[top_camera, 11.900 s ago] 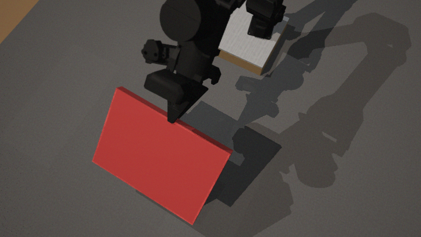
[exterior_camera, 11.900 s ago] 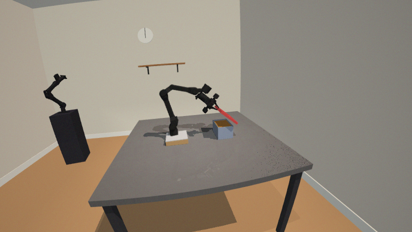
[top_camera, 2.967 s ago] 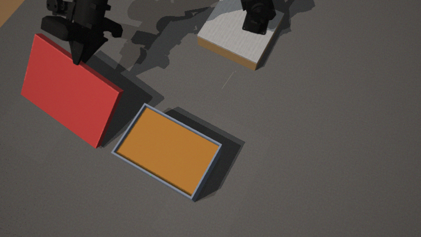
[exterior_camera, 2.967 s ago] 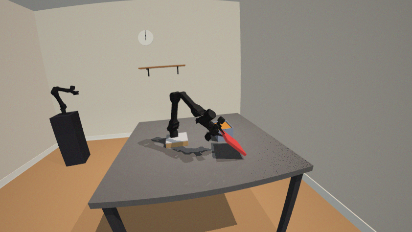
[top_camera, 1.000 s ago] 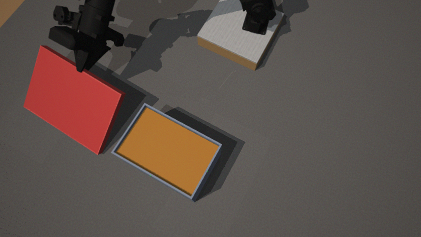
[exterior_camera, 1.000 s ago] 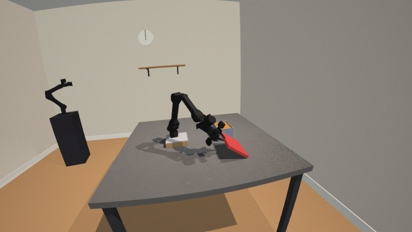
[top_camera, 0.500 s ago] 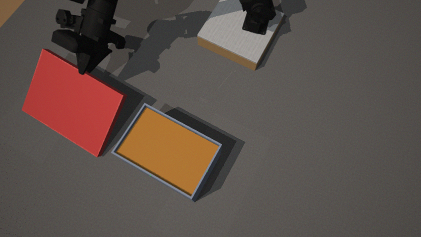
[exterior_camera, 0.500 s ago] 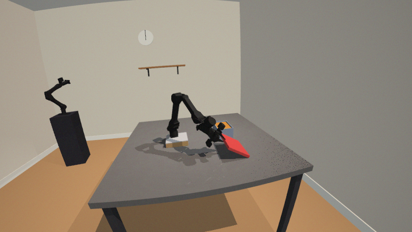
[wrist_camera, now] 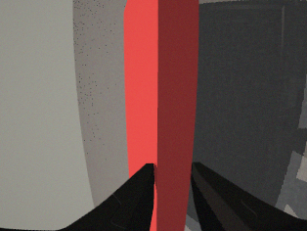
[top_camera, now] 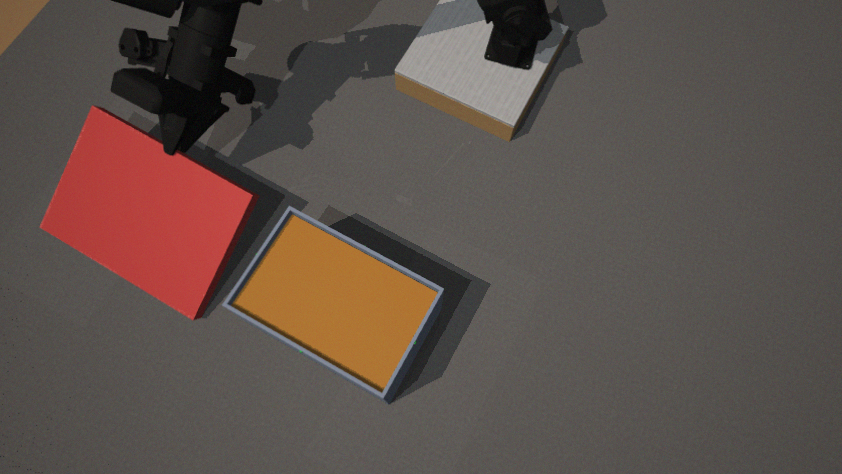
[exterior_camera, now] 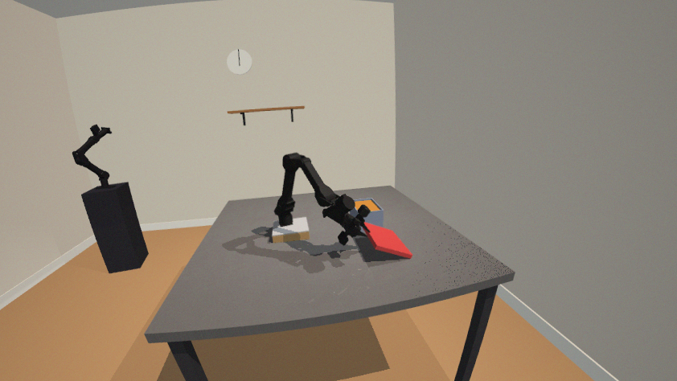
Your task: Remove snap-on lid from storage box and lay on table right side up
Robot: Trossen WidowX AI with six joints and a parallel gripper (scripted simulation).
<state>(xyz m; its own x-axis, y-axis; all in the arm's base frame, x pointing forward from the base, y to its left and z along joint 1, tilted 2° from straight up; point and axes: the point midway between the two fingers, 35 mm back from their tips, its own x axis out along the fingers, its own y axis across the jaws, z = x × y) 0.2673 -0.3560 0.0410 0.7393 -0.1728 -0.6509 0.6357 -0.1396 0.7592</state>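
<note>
My gripper tip is 7 cm short of the red lid, 2 cm to the left of it and 3 cm above it. Round my gripper tip: grey-blue storage box: 12 cm ahead, 25 cm to the left, 2 cm below.
</note>
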